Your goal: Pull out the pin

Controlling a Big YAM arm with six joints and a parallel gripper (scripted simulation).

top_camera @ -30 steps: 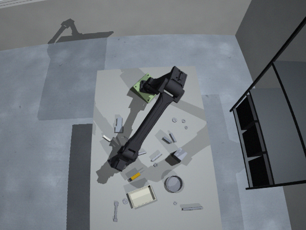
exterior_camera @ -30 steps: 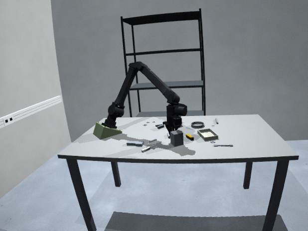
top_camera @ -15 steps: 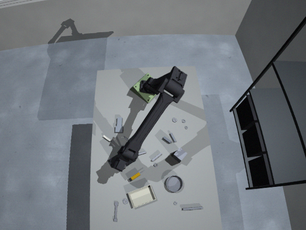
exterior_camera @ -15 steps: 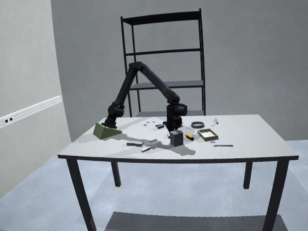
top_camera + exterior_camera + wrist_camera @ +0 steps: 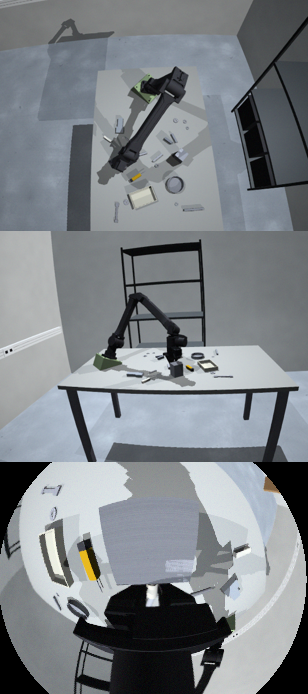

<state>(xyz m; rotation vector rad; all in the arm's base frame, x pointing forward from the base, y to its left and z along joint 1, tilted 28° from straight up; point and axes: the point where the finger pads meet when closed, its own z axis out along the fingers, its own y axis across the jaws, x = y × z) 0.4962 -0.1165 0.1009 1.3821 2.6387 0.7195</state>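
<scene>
Now: the pale pin 2 cm ahead of my hand, 2 cm to the right of it and 1 cm above it. Also, from my hand: white bar 12 cm behind, 17 cm to the right, 3 cm below; then grey block 3 cm ahead, 4 cm to the right, 1 cm above; then shallow cream tray 22 cm ahead, 11 cm to the left, 3 cm below.
</scene>
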